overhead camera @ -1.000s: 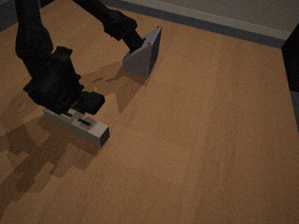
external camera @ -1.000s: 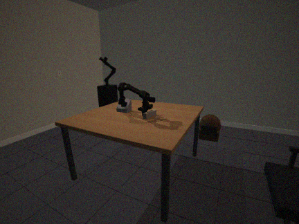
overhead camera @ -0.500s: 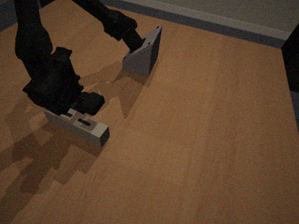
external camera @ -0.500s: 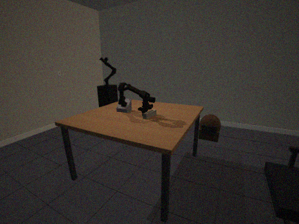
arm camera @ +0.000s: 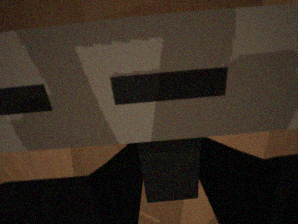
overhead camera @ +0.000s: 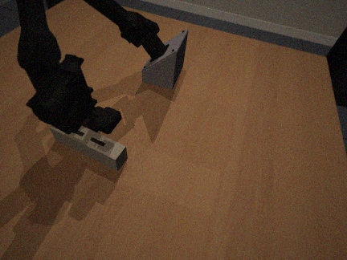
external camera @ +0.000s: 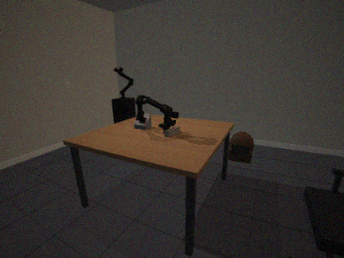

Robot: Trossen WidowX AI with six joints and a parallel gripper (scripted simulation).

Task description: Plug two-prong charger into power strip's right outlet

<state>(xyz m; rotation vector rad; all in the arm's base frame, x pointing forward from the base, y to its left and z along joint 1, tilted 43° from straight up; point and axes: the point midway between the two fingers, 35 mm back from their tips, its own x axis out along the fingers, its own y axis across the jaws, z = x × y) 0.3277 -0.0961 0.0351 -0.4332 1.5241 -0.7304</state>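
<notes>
My gripper tip is 20 mm short of the charger and 10 mm below it.
</notes>
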